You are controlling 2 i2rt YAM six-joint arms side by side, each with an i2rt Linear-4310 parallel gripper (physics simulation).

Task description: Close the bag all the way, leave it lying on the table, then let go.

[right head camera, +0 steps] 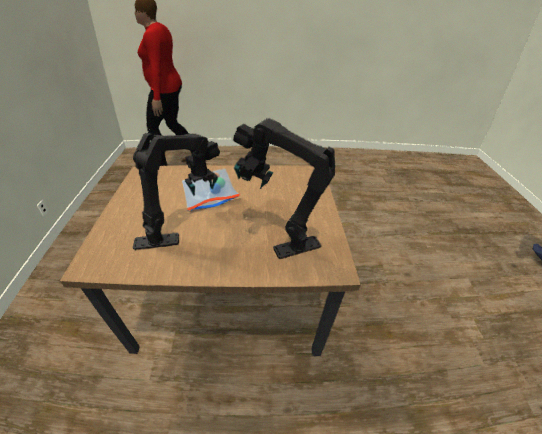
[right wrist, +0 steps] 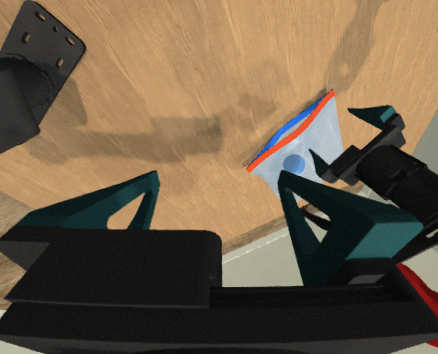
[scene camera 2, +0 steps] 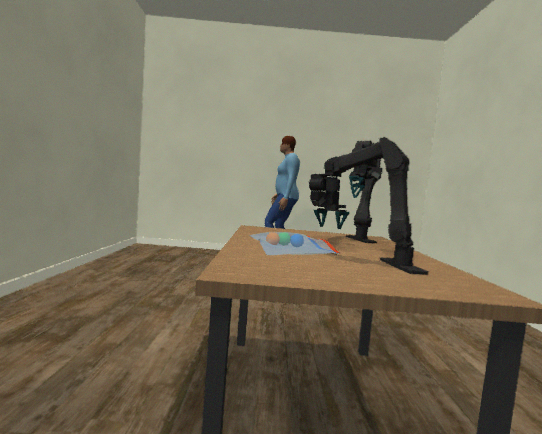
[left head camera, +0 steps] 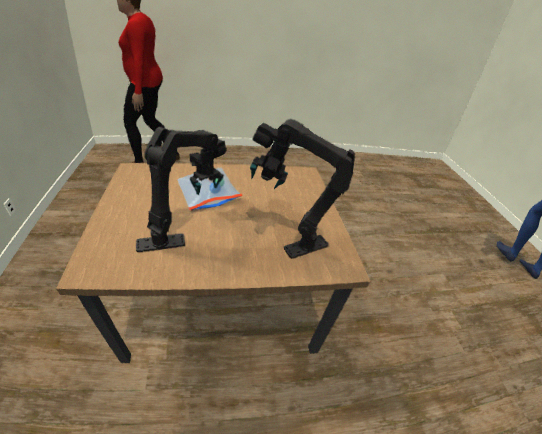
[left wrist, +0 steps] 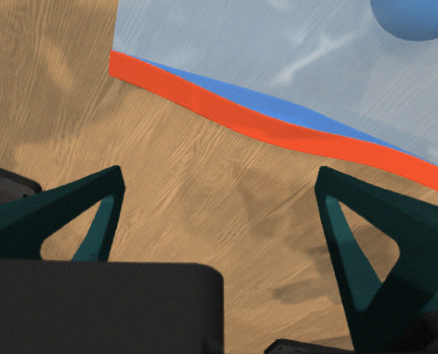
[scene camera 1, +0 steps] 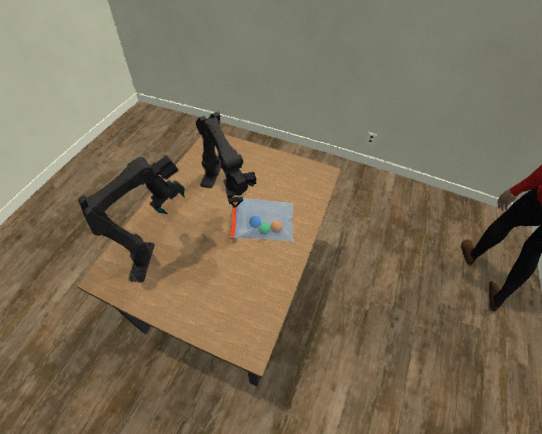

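The clear bag (left head camera: 229, 189) (scene camera 1: 270, 212) (scene camera 2: 280, 249) (left wrist: 225, 40) (right wrist: 275, 172) lies flat on the table. It holds a blue ball (scene camera 1: 255, 221) (scene camera 2: 297, 240), a green ball (scene camera 1: 264, 228) (scene camera 2: 284, 238) and an orange ball (scene camera 1: 276, 226) (scene camera 2: 273, 238). Its orange strip (left wrist: 280, 135) (right wrist: 300, 135) and blue strip (left wrist: 280, 109) (right wrist: 280, 131) part in the middle and meet near the ends. My left gripper (left head camera: 208, 189) (scene camera 2: 331, 227) (left wrist: 219, 176) is open and empty above the mouth side. My right gripper (left head camera: 264, 182) (scene camera 1: 174, 204) (right wrist: 218, 177) is open and empty, higher, away from the bag.
The wooden table (left head camera: 120, 270) (scene camera 1: 280, 320) carries the left arm's base (left head camera: 145, 244) and the right arm's base (left head camera: 295, 248). A person in red (left head camera: 141, 55) stands beyond the table's far edge. A person in light blue (scene camera 2: 289, 175) stands behind the arms in scene camera 2.
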